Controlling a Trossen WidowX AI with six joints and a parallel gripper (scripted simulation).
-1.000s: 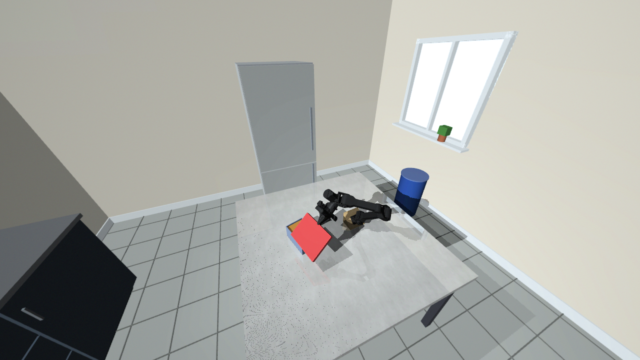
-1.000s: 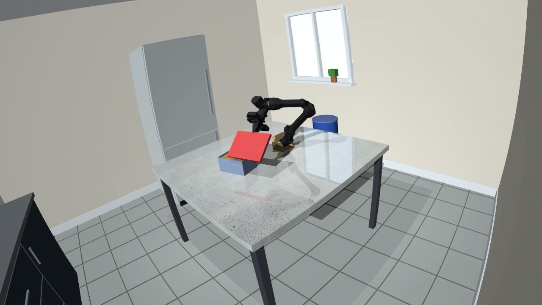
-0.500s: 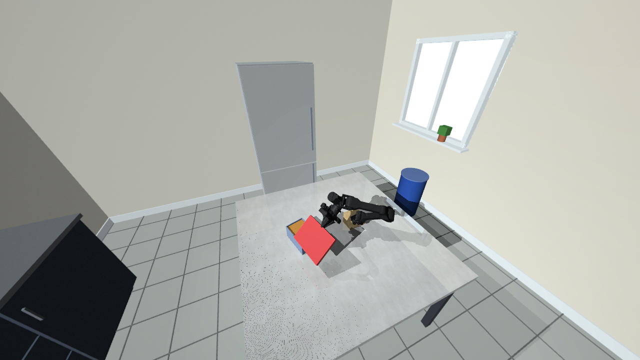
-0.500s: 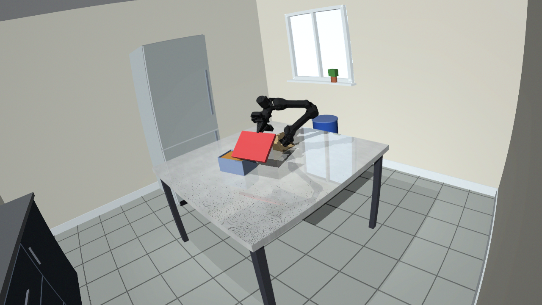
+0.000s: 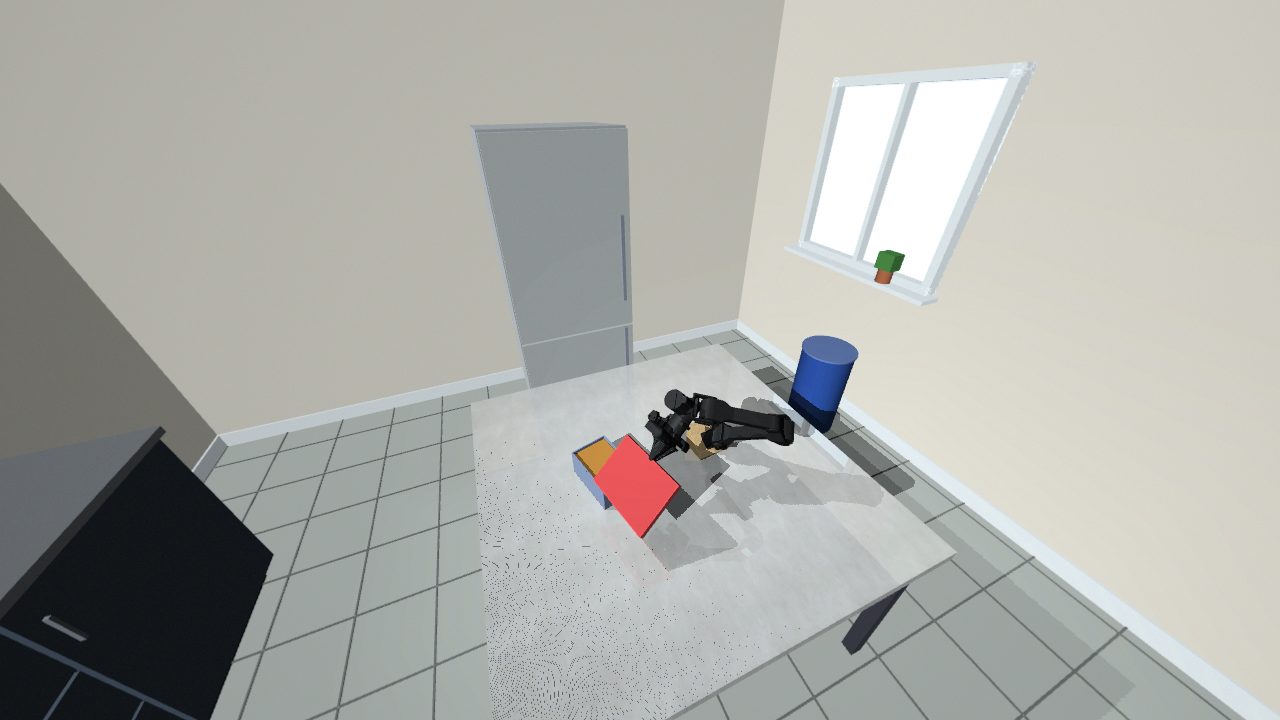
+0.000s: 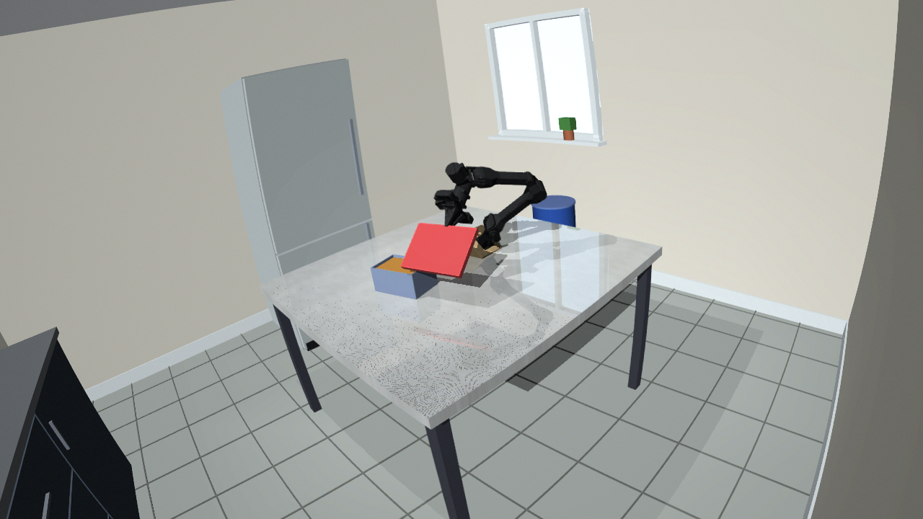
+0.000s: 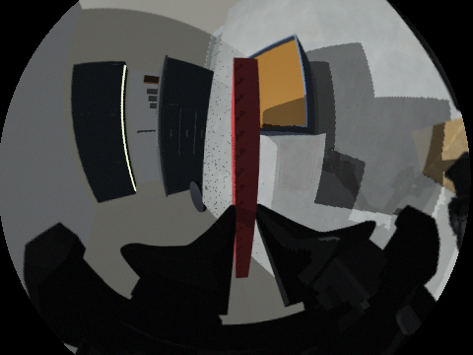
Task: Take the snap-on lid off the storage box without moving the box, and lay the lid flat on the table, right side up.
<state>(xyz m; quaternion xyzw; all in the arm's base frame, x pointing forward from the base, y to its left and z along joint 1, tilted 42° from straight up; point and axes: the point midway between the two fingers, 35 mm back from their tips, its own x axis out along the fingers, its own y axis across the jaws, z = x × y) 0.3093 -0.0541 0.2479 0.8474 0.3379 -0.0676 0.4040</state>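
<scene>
Now: the red lid 6 cm ahead of my gripper tip, 5 cm below it and 1 cm to the left of it. Also, from my gripper tip: blue-grey storage box: 19 cm below, 18 cm to the right, 8 cm ahead.
</scene>
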